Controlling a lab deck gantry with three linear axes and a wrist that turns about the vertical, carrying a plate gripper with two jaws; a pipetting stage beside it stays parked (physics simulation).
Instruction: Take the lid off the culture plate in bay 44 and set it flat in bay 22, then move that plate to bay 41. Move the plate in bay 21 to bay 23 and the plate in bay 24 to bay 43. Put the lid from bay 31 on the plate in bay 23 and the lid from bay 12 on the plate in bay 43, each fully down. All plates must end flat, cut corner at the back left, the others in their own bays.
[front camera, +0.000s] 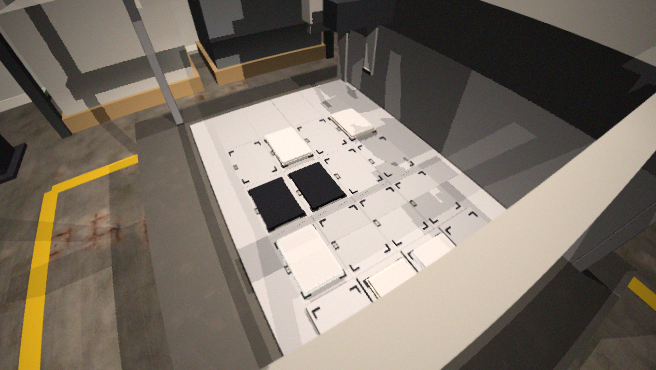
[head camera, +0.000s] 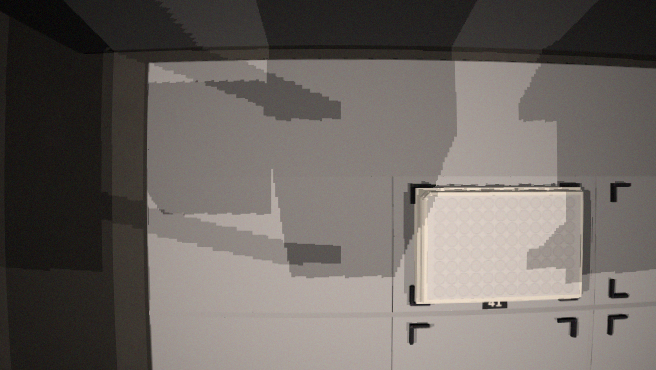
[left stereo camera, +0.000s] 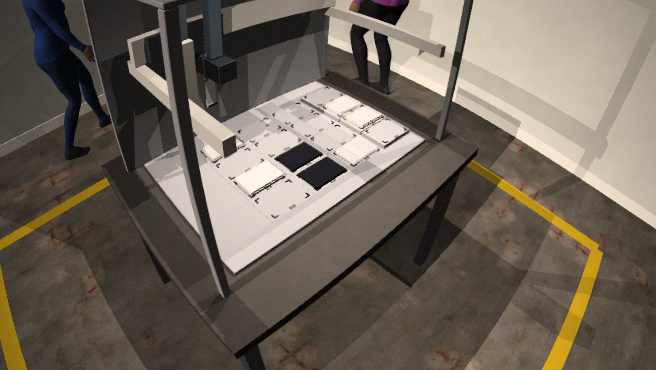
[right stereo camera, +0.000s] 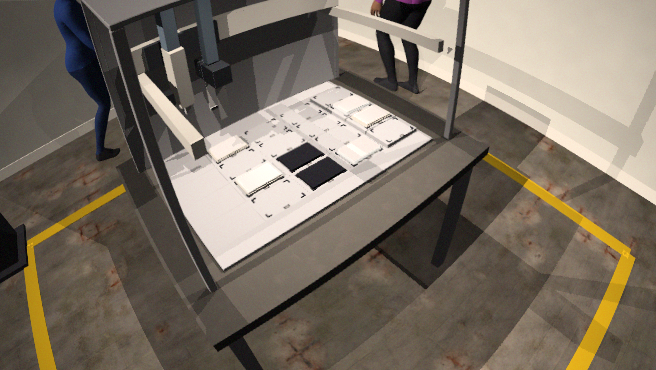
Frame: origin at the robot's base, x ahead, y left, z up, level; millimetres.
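Seen in the pictures: gripper, fingertip midpoint: (front camera: 355, 76) (left stereo camera: 218, 110) (right stereo camera: 220, 112); robot's base at its link origin: (front camera: 229, 153) (left stereo camera: 274, 217) (right stereo camera: 268, 216).
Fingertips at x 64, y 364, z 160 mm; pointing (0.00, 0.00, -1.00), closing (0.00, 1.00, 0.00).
Offsets run from my fingertips to a thing's top centre.
A pale plate {0 mm ahead, 0 mm left, 145 mm down} (front camera: 351, 121) (head camera: 500, 245) (right stereo camera: 228, 149) sits flat in bay 41, wells showing, cut corner at the back left. My gripper (front camera: 356, 70) (left stereo camera: 211, 103) (right stereo camera: 213, 106) is raised over the back left of the deck, jaws apart, with no plate between them. A white plate {0 mm ahead, 214 mm right, 143 mm down} (front camera: 287, 144) (left stereo camera: 258, 177) (right stereo camera: 259, 178) lies in bay 21; whether it is lidded is unclear. Flat black pieces lie in bay 22 (a black piece {164 mm ahead, 214 mm right, 152 mm down} (front camera: 317, 185) (left stereo camera: 299, 156)) and bay 12 (a black piece {164 mm ahead, 321 mm right, 152 mm down} (front camera: 276, 203) (left stereo camera: 321, 172)). A plate {492 mm ahead, 214 mm right, 131 mm down} (front camera: 392, 280) (left stereo camera: 364, 116) is in bay 24. Bays 31, 23, 43 and 44 show bare.
A white plate {328 mm ahead, 321 mm right, 145 mm down} (front camera: 311, 260) (left stereo camera: 356, 150) sits in bay 13 and another white plate {492 mm ahead, 107 mm right, 131 mm down} (front camera: 434, 249) (left stereo camera: 342, 104) in bay 34. The pipetting stage (right stereo camera: 178, 77) hangs left of the gripper. A beige beam (front camera: 450, 250) (left stereo camera: 200, 112) crosses the front view and partly hides bay 41 in the left stereo view.
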